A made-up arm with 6 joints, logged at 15 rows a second.
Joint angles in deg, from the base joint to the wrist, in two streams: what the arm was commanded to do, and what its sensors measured. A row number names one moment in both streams.
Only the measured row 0 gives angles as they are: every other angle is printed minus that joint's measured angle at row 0.
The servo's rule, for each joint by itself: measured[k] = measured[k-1] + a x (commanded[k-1-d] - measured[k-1]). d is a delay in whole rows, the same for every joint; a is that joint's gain. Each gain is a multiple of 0.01, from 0.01 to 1. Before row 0 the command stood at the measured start. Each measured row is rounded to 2 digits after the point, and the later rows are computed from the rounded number. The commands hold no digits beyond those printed.
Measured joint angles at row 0: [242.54, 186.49, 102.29, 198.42, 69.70, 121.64]
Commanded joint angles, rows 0 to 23: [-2.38, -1.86, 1.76, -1.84, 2.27, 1.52]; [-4.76, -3.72, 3.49, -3.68, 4.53, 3.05]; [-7.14, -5.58, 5.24, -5.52, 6.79, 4.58]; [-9.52, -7.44, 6.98, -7.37, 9.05, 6.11]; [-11.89, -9.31, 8.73, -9.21, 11.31, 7.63]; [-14.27, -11.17, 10.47, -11.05, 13.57, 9.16]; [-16.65, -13.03, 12.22, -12.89, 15.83, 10.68]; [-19.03, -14.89, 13.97, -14.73, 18.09, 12.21]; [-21.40, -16.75, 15.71, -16.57, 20.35, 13.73]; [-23.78, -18.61, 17.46, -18.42, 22.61, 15.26]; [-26.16, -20.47, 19.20, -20.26, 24.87, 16.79]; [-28.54, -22.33, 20.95, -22.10, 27.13, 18.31]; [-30.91, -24.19, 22.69, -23.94, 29.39, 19.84]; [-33.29, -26.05, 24.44, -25.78, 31.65, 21.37]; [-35.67, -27.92, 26.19, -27.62, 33.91, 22.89]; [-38.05, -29.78, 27.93, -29.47, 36.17, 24.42]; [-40.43, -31.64, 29.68, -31.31, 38.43, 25.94]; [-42.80, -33.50, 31.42, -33.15, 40.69, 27.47]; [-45.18, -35.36, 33.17, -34.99, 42.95, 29.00]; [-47.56, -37.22, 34.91, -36.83, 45.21, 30.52]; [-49.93, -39.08, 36.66, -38.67, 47.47, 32.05]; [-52.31, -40.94, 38.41, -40.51, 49.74, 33.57]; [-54.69, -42.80, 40.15, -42.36, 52.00, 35.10]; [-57.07, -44.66, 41.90, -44.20, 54.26, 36.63]
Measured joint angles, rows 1 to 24: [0.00, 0.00, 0.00, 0.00, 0.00, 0.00]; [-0.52, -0.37, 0.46, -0.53, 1.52, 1.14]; [-1.45, -1.04, 1.25, -1.44, 3.54, 2.57]; [-2.70, -1.95, 2.29, -2.62, 5.72, 4.08]; [-4.20, -3.05, 3.51, -4.00, 7.95, 5.60]; [-5.89, -4.30, 4.87, -5.51, 10.20, 7.12]; [-7.73, -5.67, 6.33, -7.12, 12.46, 8.65]; [-9.69, -7.14, 7.86, -8.79, 14.72, 10.17]; [-11.74, -8.69, 9.45, -10.51, 16.98, 11.70]; [-13.87, -10.30, 11.08, -12.27, 19.24, 13.22]; [-16.05, -11.96, 12.74, -14.05, 21.50, 14.75]; [-18.27, -13.66, 14.42, -15.85, 23.76, 16.28]; [-20.53, -15.39, 16.12, -17.66, 26.02, 17.80]; [-22.81, -17.15, 17.83, -19.48, 28.28, 19.33]; [-25.12, -18.93, 19.55, -21.31, 30.54, 20.86]; [-27.44, -20.73, 21.28, -23.14, 32.80, 22.38]; [-29.77, -22.54, 23.01, -24.98, 35.06, 23.91]; [-32.12, -24.36, 24.74, -26.82, 37.32, 25.43]; [-34.47, -26.19, 26.48, -28.66, 39.58, 26.96]; [-36.83, -28.02, 28.22, -30.50, 41.84, 28.49]; [-39.19, -29.86, 29.96, -32.34, 44.10, 30.01]; [-41.55, -31.70, 31.70, -34.18, 46.36, 31.54]; [-43.92, -33.55, 33.44, -36.02, 48.62, 33.06]; [-46.29, -35.40, 35.18, -37.86, 50.88, 34.59]
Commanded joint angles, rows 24 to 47: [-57.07, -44.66, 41.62, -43.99, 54.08, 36.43]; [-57.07, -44.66, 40.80, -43.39, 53.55, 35.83]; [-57.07, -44.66, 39.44, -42.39, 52.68, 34.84]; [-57.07, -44.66, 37.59, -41.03, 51.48, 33.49]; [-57.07, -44.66, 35.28, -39.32, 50.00, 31.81]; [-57.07, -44.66, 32.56, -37.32, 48.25, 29.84]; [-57.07, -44.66, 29.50, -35.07, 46.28, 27.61]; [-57.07, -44.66, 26.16, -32.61, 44.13, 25.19]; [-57.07, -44.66, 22.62, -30.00, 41.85, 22.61]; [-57.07, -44.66, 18.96, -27.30, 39.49, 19.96]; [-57.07, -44.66, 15.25, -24.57, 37.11, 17.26]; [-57.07, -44.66, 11.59, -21.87, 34.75, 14.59]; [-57.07, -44.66, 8.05, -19.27, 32.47, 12.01]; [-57.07, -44.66, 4.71, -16.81, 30.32, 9.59]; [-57.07, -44.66, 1.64, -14.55, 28.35, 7.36]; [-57.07, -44.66, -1.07, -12.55, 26.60, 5.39]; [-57.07, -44.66, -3.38, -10.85, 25.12, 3.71]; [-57.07, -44.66, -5.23, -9.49, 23.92, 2.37]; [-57.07, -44.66, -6.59, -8.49, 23.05, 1.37]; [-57.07, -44.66, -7.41, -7.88, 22.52, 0.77]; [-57.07, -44.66, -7.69, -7.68, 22.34, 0.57]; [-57.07, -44.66, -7.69, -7.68, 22.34, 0.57]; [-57.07, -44.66, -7.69, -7.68, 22.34, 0.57]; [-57.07, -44.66, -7.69, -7.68, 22.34, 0.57]
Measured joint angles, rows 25 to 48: [-48.66, -37.25, 36.93, -39.70, 53.14, 36.12]; [-50.51, -38.73, 38.15, -40.94, 53.77, 36.35]; [-51.95, -39.92, 38.84, -41.65, 53.62, 35.96]; [-53.08, -40.87, 39.00, -41.86, 52.99, 35.12]; [-53.96, -41.63, 38.63, -41.62, 51.98, 33.90]; [-54.64, -42.24, 37.76, -40.95, 50.65, 32.33]; [-55.17, -42.72, 36.41, -39.90, 49.04, 30.46]; [-55.59, -43.11, 34.61, -38.50, 47.19, 28.32]; [-55.92, -43.42, 32.41, -36.79, 45.14, 25.97]; [-56.17, -43.67, 29.86, -34.82, 42.94, 23.45]; [-56.37, -43.87, 27.03, -32.64, 40.63, 20.83]; [-56.52, -44.03, 23.97, -30.30, 38.27, 18.15]; [-56.64, -44.16, 20.75, -27.86, 35.91, 15.48]; [-56.73, -44.26, 17.45, -25.37, 33.61, 12.88]; [-56.80, -44.34, 14.14, -22.89, 31.41, 10.41]; [-56.86, -44.40, 10.89, -20.47, 29.36, 8.12]; [-56.91, -44.45, 7.78, -18.17, 27.51, 6.07]; [-56.95, -44.49, 4.88, -16.05, 25.91, 4.30]; [-56.98, -44.52, 2.25, -14.15, 24.58, 2.85]; [-57.00, -44.55, -0.05, -12.51, 23.55, 1.74]; [-57.02, -44.57, -1.96, -11.17, 22.86, 1.01]; [-57.03, -44.59, -3.45, -10.16, 22.51, 0.68]; [-57.04, -44.60, -4.55, -9.44, 22.40, 0.60]; [-57.05, -44.61, -5.37, -8.93, 22.36, 0.58]
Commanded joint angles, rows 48 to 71: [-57.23, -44.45, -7.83, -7.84, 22.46, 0.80]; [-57.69, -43.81, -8.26, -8.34, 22.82, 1.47]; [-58.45, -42.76, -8.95, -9.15, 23.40, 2.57]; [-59.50, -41.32, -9.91, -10.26, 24.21, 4.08]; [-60.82, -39.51, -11.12, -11.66, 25.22, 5.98]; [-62.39, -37.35, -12.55, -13.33, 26.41, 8.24]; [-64.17, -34.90, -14.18, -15.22, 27.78, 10.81]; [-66.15, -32.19, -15.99, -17.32, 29.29, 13.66]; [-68.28, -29.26, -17.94, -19.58, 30.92, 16.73]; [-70.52, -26.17, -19.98, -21.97, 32.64, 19.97]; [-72.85, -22.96, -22.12, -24.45, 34.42, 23.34]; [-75.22, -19.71, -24.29, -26.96, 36.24, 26.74]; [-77.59, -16.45, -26.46, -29.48, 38.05, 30.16]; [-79.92, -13.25, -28.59, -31.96, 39.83, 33.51]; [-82.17, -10.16, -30.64, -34.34, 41.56, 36.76]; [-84.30, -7.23, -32.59, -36.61, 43.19, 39.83]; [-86.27, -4.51, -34.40, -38.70, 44.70, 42.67]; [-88.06, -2.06, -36.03, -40.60, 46.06, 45.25]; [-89.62, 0.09, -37.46, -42.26, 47.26, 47.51]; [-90.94, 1.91, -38.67, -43.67, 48.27, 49.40]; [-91.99, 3.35, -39.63, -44.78, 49.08, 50.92]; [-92.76, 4.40, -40.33, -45.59, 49.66, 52.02]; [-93.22, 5.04, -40.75, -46.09, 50.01, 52.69]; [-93.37, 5.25, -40.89, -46.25, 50.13, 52.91]
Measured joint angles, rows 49 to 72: [-57.05, -44.62, -5.97, -8.57, 22.35, 0.57]; [-57.09, -44.59, -6.45, -8.36, 22.42, 0.74]; [-57.22, -44.43, -6.92, -8.35, 22.69, 1.29]; [-57.49, -44.10, -7.45, -8.58, 23.17, 2.25]; [-57.93, -43.54, -8.09, -9.07, 23.87, 3.62]; [-58.57, -42.73, -8.88, -9.82, 24.77, 5.39]; [-59.41, -41.65, -9.83, -10.84, 25.87, 7.53]; [-60.46, -40.30, -10.96, -12.11, 27.15, 9.99]; [-61.71, -38.68, -12.27, -13.62, 28.58, 12.74]; [-63.16, -36.80, -13.74, -15.35, 30.15, 15.73]; [-64.78, -34.67, -15.36, -17.27, 31.82, 18.91]; [-66.56, -32.33, -17.12, -19.35, 33.56, 22.23]; [-68.47, -29.81, -18.98, -21.56, 35.36, 25.61]; [-70.48, -27.14, -20.92, -23.86, 37.16, 29.02]; [-72.56, -24.36, -22.91, -26.21, 38.95, 32.39]; [-74.67, -21.52, -24.92, -28.57, 40.70, 35.67]; [-76.79, -18.66, -26.91, -30.90, 42.37, 38.79]; [-78.88, -15.83, -28.86, -33.16, 43.93, 41.70]; [-80.90, -13.08, -30.72, -35.32, 45.36, 44.36]; [-82.82, -10.45, -32.47, -37.33, 46.63, 46.72]; [-84.61, -7.98, -34.08, -39.17, 47.73, 48.73]; [-86.23, -5.71, -35.52, -40.80, 48.63, 50.37]; [-87.67, -3.69, -36.77, -42.19, 49.32, 51.61]; [-88.89, -1.94, -37.80, -43.32, 49.78, 52.42]
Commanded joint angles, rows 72 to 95: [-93.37, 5.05, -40.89, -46.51, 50.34, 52.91]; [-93.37, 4.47, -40.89, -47.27, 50.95, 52.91]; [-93.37, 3.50, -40.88, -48.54, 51.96, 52.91]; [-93.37, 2.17, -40.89, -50.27, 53.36, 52.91]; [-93.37, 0.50, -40.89, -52.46, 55.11, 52.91]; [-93.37, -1.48, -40.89, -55.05, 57.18, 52.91]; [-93.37, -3.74, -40.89, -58.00, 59.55, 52.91]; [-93.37, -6.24, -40.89, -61.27, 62.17, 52.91]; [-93.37, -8.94, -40.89, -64.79, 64.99, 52.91]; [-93.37, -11.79, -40.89, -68.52, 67.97, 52.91]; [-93.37, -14.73, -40.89, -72.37, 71.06, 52.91]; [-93.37, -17.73, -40.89, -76.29, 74.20, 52.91]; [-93.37, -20.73, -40.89, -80.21, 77.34, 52.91]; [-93.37, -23.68, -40.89, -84.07, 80.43, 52.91]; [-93.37, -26.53, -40.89, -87.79, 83.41, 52.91]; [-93.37, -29.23, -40.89, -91.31, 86.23, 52.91]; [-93.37, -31.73, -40.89, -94.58, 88.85, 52.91]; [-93.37, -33.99, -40.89, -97.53, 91.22, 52.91]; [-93.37, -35.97, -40.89, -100.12, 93.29, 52.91]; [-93.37, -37.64, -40.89, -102.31, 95.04, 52.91]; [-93.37, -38.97, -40.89, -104.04, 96.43, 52.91]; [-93.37, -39.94, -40.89, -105.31, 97.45, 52.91]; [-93.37, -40.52, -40.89, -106.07, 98.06, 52.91]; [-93.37, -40.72, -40.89, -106.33, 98.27, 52.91]
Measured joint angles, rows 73 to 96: [-89.88, -0.50, -38.60, -44.17, 50.01, 52.79]; [-90.65, 0.61, -39.20, -44.85, 50.23, 52.88]; [-91.25, 1.38, -39.64, -45.55, 50.71, 52.90]; [-91.72, 1.80, -39.96, -46.42, 51.55, 52.91]; [-92.08, 1.87, -40.20, -47.54, 52.76, 52.91]; [-92.36, 1.60, -40.38, -48.97, 54.33, 52.91]; [-92.58, 0.98, -40.51, -50.73, 56.24, 52.91]; [-92.75, 0.04, -40.61, -52.84, 58.46, 52.91]; [-92.89, -1.22, -40.68, -55.28, 60.95, 52.91]; [-93.00, -2.76, -40.73, -58.04, 63.66, 52.91]; [-93.08, -4.57, -40.77, -61.08, 66.55, 52.91]; [-93.14, -6.60, -40.80, -64.35, 69.57, 52.91]; [-93.19, -8.83, -40.82, -67.81, 72.67, 52.91]; [-93.23, -11.21, -40.84, -71.41, 75.80, 52.91]; [-93.26, -13.70, -40.85, -75.08, 78.90, 52.91]; [-93.28, -16.27, -40.86, -78.77, 81.92, 52.91]; [-93.30, -18.86, -40.87, -82.41, 84.81, 52.91]; [-93.32, -21.43, -40.88, -85.94, 87.52, 52.91]; [-93.33, -23.94, -40.88, -89.30, 90.00, 52.91]; [-93.34, -26.35, -40.88, -92.44, 92.20, 52.91]; [-93.35, -28.61, -40.88, -95.30, 94.10, 52.91]; [-93.35, -30.68, -40.88, -97.83, 95.66, 52.91]; [-93.35, -32.53, -40.88, -100.00, 96.86, 52.91]; [-93.35, -34.13, -40.88, -101.76, 97.66, 52.91]
